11 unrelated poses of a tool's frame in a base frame.
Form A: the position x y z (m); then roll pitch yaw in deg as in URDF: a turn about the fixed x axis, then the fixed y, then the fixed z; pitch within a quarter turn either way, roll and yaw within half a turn.
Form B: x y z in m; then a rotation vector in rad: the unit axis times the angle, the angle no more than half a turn. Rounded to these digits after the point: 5 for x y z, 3 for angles.
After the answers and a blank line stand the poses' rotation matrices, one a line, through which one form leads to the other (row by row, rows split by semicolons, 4 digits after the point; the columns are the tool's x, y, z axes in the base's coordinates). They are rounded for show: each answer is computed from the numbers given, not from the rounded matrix.
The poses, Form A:
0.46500, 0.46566, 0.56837, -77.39, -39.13, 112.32
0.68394, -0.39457, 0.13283, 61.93, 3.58, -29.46
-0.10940, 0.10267, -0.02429, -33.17, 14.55, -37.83
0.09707, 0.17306, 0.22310, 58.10, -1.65, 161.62
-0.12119, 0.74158, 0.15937, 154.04, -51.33, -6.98
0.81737, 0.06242, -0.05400, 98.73, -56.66, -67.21
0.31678, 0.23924, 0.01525, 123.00, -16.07, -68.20
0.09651, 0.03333, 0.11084, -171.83, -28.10, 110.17
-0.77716, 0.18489, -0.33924, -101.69, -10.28, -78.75
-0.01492, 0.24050, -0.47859, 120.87, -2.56, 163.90
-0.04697, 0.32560, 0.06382, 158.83, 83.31, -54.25
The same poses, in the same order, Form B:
0.46500, 0.46566, 0.56837, -0.259, -1.482, 1.154
0.68394, -0.39457, 0.13283, 1.072, -0.223, -0.496
-0.10940, 0.10267, -0.02429, -0.471, 0.426, -0.565
0.09707, 0.17306, 0.22310, 0.261, 1.385, 2.507
-0.12119, 0.74158, 0.15937, 2.398, -0.415, 1.126
0.81737, 0.06242, -0.05400, 0.866, -1.410, -0.039
0.31678, 0.23924, 0.01525, 1.682, -1.337, -0.402
0.09651, 0.03333, 0.11084, -1.478, -2.201, -0.224
-0.77716, 0.18489, -0.33924, -1.570, 1.107, -1.123
-0.01492, 0.24050, -0.47859, 0.404, 2.618, 1.496
-0.04697, 0.32560, 0.06382, -2.009, 0.641, 1.824

-0.2946 -0.4358 -0.8504; 0.7176 0.4868 -0.4981; 0.6311 -0.7570 0.1693
0.8690 0.2794 -0.4084; -0.4909 0.3826 -0.7827; -0.0624 0.8807 0.4696
0.7645 0.4048 0.5017; -0.5937 0.7454 0.3032; -0.2512 -0.5296 0.8102
-0.9486 -0.1434 0.2821; 0.3152 -0.5092 0.8009; 0.0288 0.8486 0.5282
0.6202 -0.4485 0.6436; -0.0759 -0.8509 -0.5198; 0.7808 0.2735 -0.5618
0.2129 -0.4598 -0.8621; -0.5067 0.7025 -0.4998; 0.8354 0.5432 -0.0834
0.3569 -0.5919 -0.7227; -0.8922 0.0133 -0.4514; 0.2768 0.8059 -0.5234
-0.3042 0.9061 -0.2942; 0.8280 0.4041 0.3886; 0.4710 -0.1254 -0.8732
0.1920 -0.1646 0.9675; -0.9650 -0.2109 0.1556; 0.1785 -0.9635 -0.1994
-0.9598 0.1791 0.2160; 0.2770 0.4823 0.8310; 0.0447 0.8575 -0.5126
0.0681 -0.5472 -0.8342; -0.0945 -0.8359 0.5407; -0.9932 0.0421 -0.1086

